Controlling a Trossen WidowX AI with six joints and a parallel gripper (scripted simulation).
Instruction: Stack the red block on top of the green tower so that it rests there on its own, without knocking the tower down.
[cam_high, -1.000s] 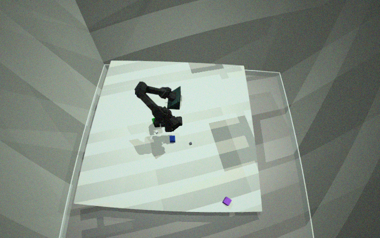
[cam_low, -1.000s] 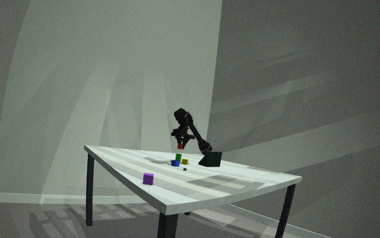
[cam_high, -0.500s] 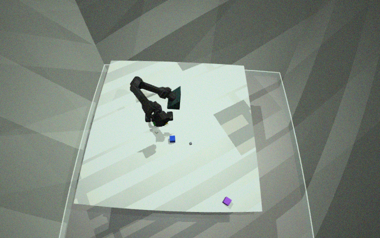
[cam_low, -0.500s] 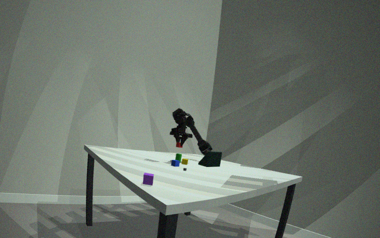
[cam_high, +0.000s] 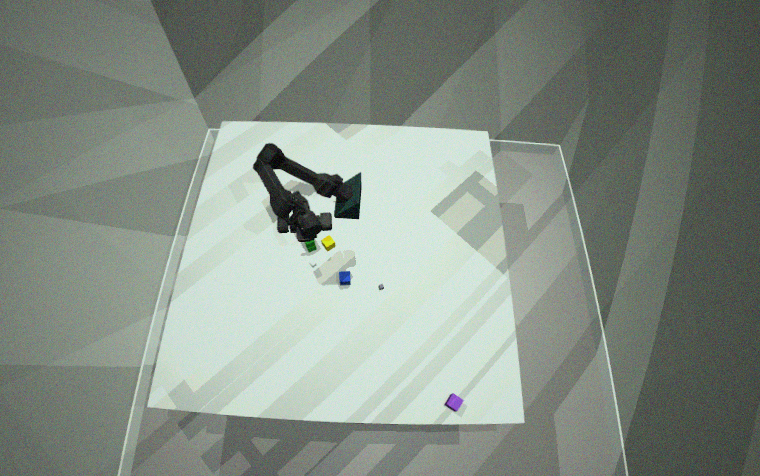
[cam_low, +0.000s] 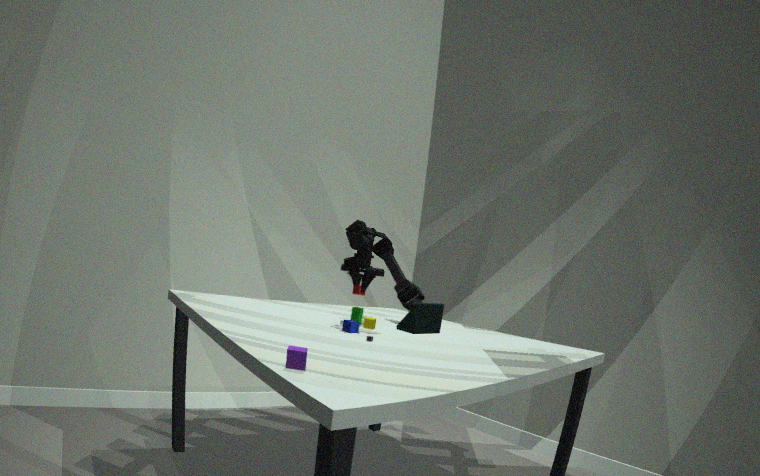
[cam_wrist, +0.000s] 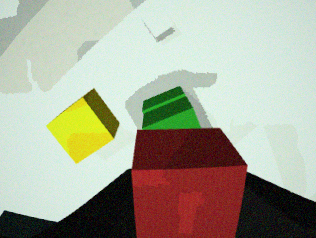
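My gripper tip is 110 mm above the yellow block, 70 mm to the right of it and 10 mm past it. Also, from my gripper tip: tiny dark cube (260 mm to the left, 170 mm ahead, 120 mm below); then blue block (140 mm ahead, 130 mm to the left, 110 mm below); then red block (10 mm above).
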